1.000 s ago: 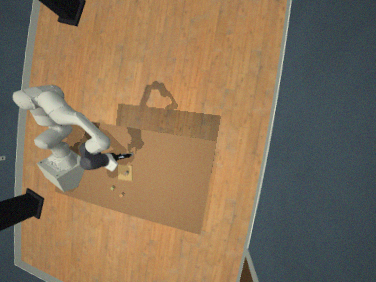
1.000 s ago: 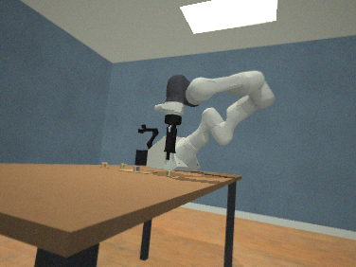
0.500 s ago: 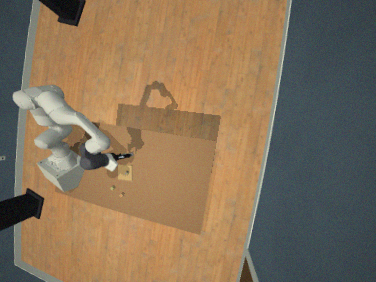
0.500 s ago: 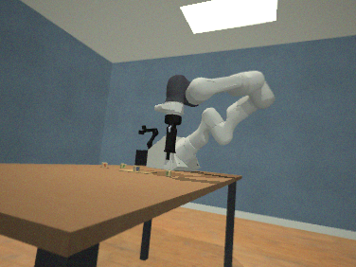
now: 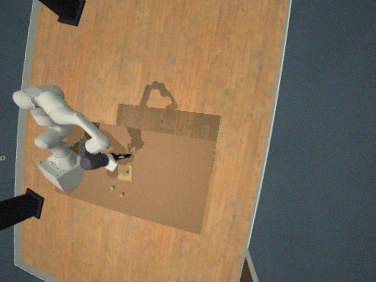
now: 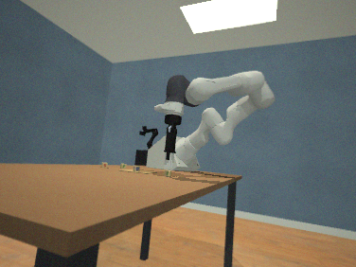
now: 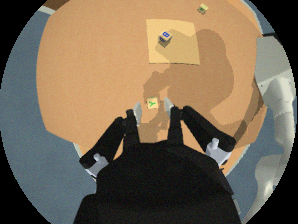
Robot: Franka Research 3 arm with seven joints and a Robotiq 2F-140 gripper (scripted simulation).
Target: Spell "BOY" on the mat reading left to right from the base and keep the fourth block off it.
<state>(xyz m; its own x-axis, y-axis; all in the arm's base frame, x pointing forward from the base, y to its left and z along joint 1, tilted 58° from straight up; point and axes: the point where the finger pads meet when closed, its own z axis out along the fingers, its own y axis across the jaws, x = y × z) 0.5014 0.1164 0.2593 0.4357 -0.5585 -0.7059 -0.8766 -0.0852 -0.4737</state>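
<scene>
Right now my hand is 10 mm past the mat, 180 mm to the left of it and 70 mm above it.
</scene>
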